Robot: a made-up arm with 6 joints.
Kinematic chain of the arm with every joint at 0, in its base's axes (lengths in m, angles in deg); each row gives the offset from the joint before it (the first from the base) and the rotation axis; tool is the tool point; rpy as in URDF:
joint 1: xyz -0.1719 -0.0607 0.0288 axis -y
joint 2: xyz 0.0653 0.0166 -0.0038 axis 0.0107 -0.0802 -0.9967
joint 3: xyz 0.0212 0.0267 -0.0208 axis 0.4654 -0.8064 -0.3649
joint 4: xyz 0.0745 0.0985 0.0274 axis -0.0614 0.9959 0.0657
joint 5: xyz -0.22 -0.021 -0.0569 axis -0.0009 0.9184 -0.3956
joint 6: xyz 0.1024 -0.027 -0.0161 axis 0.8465 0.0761 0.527
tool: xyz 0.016 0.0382 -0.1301 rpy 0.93 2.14 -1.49
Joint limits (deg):
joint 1: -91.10..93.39
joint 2: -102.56..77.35
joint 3: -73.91..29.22
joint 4: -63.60..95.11
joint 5: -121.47..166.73
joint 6: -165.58..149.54
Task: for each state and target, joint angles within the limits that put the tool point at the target. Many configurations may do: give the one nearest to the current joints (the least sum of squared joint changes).
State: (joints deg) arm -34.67 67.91 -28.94 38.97 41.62 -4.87
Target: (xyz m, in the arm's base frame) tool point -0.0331 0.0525 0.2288
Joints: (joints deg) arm -23.06 62.82 -48.75 63.67 47.04 -25.92
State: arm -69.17 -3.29 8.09 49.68 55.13 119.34
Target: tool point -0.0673 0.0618 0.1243
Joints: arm -56.43 -16.63 16.10 60.94 47.57 118.62
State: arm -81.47 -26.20 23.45 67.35 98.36 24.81
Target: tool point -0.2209 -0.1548 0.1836
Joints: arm -69.68 -53.70 13.25 51.11 45.27 13.14
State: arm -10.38 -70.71 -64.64 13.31 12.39 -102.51
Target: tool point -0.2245 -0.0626 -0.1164
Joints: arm -55.49 -71.60 -40.02 -10.10 -19.18 -67.06
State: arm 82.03 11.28 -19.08 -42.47 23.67 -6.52
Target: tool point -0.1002 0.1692 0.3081
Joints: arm 93.39 -18.66 21.45 -63.60 -3.67 8.67
